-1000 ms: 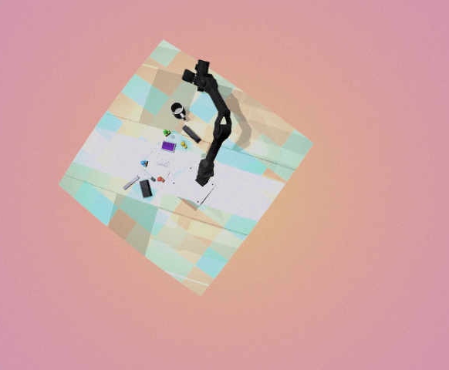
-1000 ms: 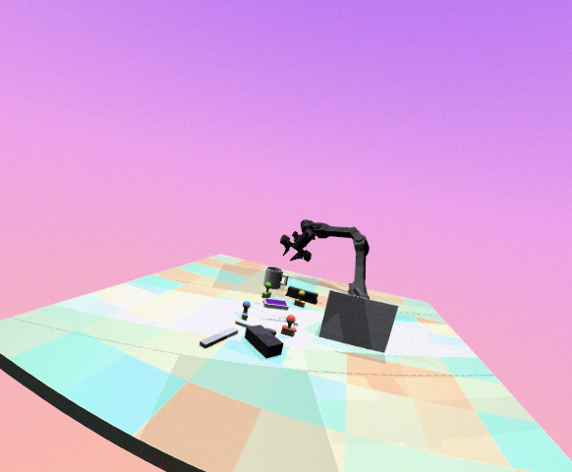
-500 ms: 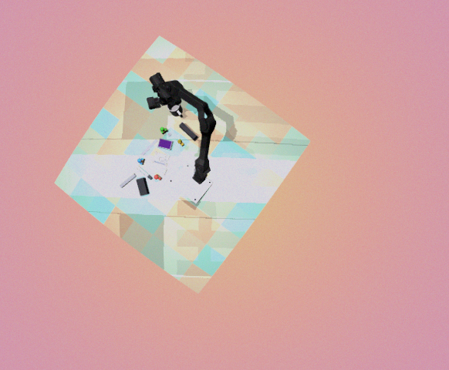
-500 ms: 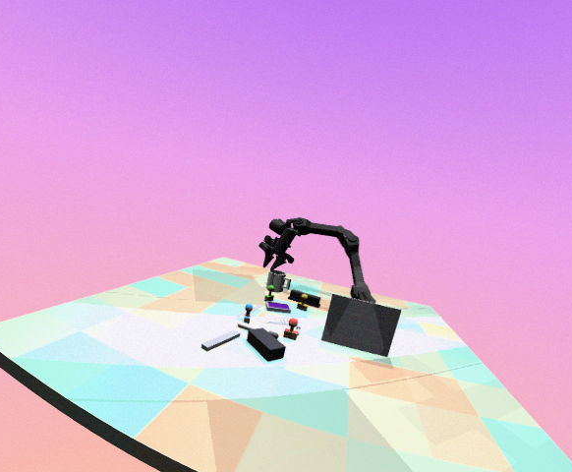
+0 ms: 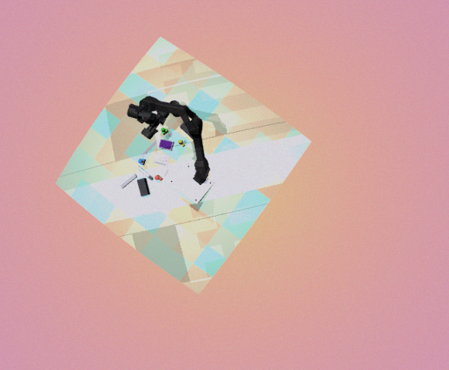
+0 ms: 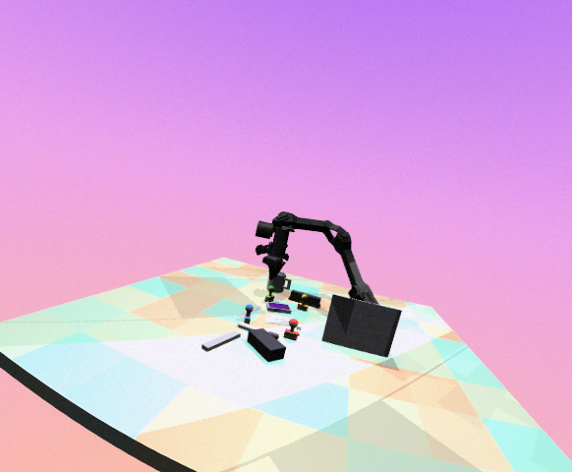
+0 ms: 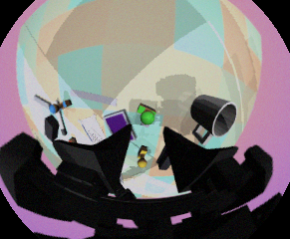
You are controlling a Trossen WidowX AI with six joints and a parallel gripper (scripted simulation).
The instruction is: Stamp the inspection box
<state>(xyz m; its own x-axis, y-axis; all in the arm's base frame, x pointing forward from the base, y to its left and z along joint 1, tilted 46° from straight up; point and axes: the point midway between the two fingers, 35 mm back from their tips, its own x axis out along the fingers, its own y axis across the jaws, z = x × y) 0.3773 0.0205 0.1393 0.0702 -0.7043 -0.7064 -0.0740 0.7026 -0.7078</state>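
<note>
Now: the green-knobbed stamp 8 cm below my gripper tip. From my gripper tip the other things lie so: yellow-knobbed stamp 14 cm behind, 8 cm below, 1 cm to the right; then purple ink pad 9 cm below, 6 cm to the left, 6 cm behind; then white card 15 cm to the left, 10 cm below, 10 cm behind.
</note>
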